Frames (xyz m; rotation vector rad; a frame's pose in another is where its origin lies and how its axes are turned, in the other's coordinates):
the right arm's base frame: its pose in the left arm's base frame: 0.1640 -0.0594 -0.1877 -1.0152 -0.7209 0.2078
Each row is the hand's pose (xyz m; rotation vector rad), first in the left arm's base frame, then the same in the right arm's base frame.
Working: the left arm's base frame: its pose in the right arm's base frame: -0.0105 -0.1513 0.2065 1.0152 0.7209 -0.2078

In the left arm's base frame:
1: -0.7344 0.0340 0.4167 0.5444 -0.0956 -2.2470
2: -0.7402 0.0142 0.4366 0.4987 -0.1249 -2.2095
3: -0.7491 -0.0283 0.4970 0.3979 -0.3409 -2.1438
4: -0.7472 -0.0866 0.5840 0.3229 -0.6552 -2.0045
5: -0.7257 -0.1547 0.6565 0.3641 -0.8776 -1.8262
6: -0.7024 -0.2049 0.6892 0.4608 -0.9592 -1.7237
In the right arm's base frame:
1: -0.3597 -0.5996 0.8320 0.1766 1.4546 -2.4362
2: -0.3645 -0.6276 0.8283 0.1675 1.4194 -2.3891
3: -0.3642 -0.7018 0.8236 0.1038 1.1885 -2.3519
4: -0.3513 -0.8048 0.8096 0.0856 0.8422 -2.3018
5: -0.3347 -0.8977 0.7716 0.1911 0.5704 -2.2539
6: -0.3263 -0.9478 0.7321 0.3155 0.4499 -2.2500

